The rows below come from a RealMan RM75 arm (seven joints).
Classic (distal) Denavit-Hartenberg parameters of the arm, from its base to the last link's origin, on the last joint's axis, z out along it. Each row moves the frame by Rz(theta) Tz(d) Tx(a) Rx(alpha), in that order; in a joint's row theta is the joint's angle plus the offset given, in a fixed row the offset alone. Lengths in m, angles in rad.
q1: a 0  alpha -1.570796  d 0.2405  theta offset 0
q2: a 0  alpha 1.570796  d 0  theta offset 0
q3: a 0  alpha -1.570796  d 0.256  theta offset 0
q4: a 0  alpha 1.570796  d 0  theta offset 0
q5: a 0  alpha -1.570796  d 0.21  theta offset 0
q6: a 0  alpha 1.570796  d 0  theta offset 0
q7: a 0  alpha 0  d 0.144  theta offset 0
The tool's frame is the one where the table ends.
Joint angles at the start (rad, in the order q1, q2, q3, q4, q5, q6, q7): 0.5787 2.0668 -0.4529 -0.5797 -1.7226 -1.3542 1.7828
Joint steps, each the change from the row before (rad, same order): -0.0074 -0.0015 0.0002 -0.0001 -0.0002 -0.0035 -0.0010; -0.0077 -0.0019 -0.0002 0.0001 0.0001 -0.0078 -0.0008; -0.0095 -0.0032 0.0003 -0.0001 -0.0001 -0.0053 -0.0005; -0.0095 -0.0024 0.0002 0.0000 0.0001 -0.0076 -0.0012; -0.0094 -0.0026 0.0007 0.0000 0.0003 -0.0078 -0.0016; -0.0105 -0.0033 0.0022 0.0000 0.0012 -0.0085 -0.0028; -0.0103 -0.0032 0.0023 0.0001 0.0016 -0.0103 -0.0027
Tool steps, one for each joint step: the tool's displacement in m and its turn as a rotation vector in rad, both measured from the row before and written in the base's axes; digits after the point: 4 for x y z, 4 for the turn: 0.0027 -0.0021 0.0006 -0.0001 -0.0009 -0.0040; 0.0023 -0.0026 0.0006 -0.0019 0.0005 -0.0006; 0.0035 -0.0027 0.0013 0.0000 -0.0013 -0.0048; 0.0031 -0.0030 0.0009 -0.0010 -0.0002 -0.0025; 0.0030 -0.0030 0.0011 -0.0003 -0.0002 -0.0023; 0.0035 -0.0033 0.0017 0.0021 -0.0002 -0.0028; 0.0032 -0.0034 0.0017 0.0016 0.0009 -0.0012
